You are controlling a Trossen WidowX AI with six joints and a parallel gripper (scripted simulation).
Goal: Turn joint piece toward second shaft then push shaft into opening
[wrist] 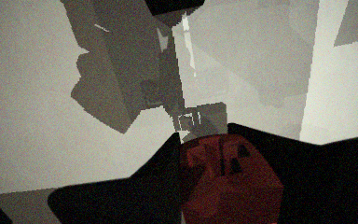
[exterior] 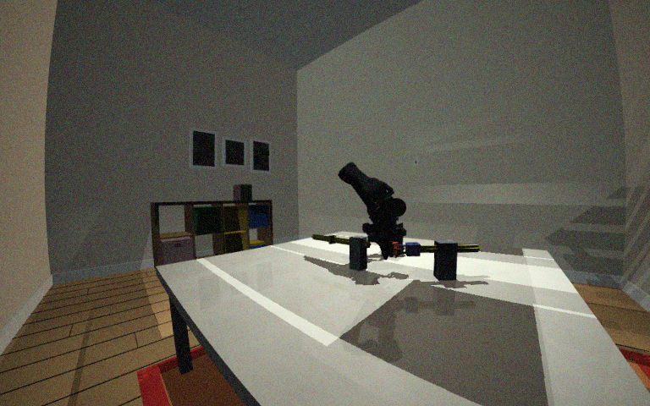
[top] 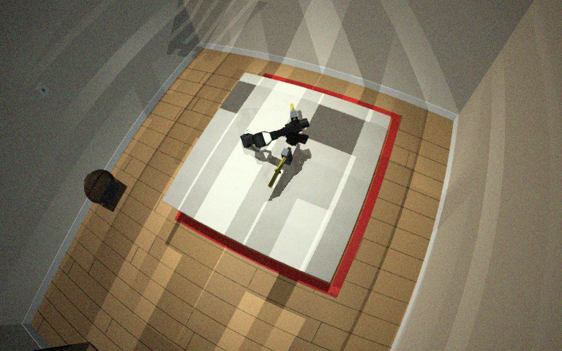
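Right now the red square joint piece is 20 mm to the left of my gripper tip and 40 mm above it.
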